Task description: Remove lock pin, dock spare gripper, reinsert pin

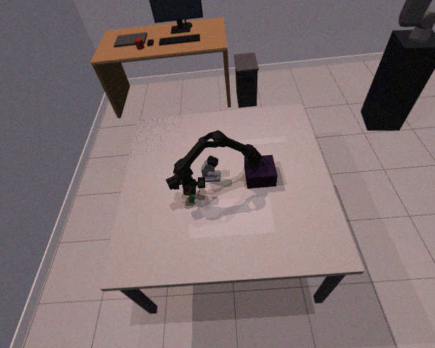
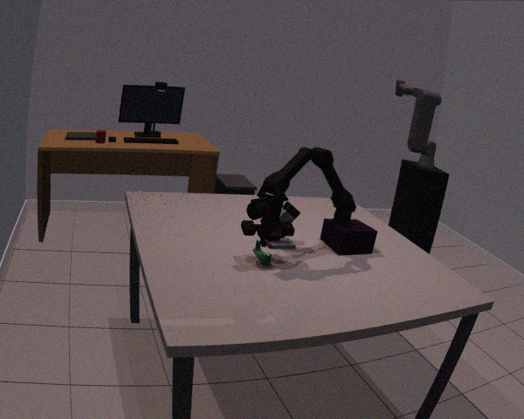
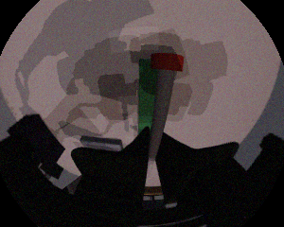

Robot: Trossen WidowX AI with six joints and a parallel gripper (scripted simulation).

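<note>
Right now my gripper tip is 10 mm to the right of the green bar and 20 mm above it. The rest, counted from my gripper tip: grey mount (90 mm behind, 120 mm to the right, 10 mm above); then spare gripper (100 mm behind, 120 mm to the right, 80 mm above).
</note>
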